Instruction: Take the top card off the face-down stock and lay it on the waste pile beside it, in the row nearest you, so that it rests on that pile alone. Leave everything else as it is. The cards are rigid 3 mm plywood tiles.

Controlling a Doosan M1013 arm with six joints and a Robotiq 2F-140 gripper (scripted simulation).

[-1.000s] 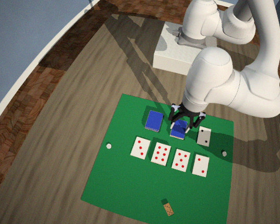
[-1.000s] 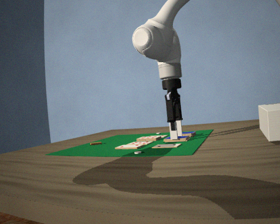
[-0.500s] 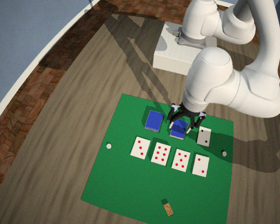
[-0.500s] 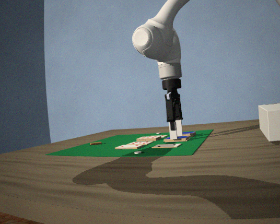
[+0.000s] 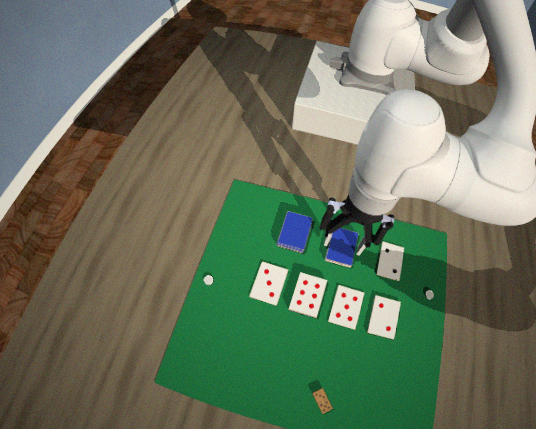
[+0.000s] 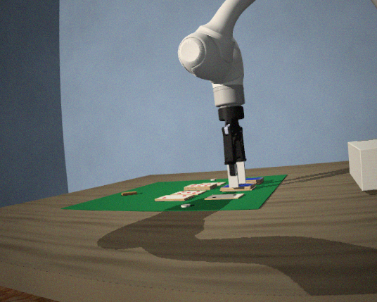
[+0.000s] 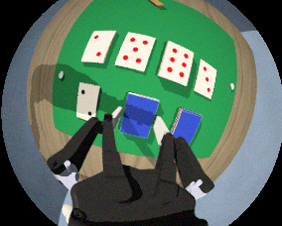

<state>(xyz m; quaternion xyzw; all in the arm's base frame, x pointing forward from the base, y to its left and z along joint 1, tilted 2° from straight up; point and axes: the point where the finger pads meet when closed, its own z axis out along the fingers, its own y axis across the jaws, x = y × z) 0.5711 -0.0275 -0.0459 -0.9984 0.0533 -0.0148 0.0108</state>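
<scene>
Now: the card 3 cm below my hand. Round my hand: green mat 15 cm ahead, 5 cm below, 3 cm to the right.
</scene>
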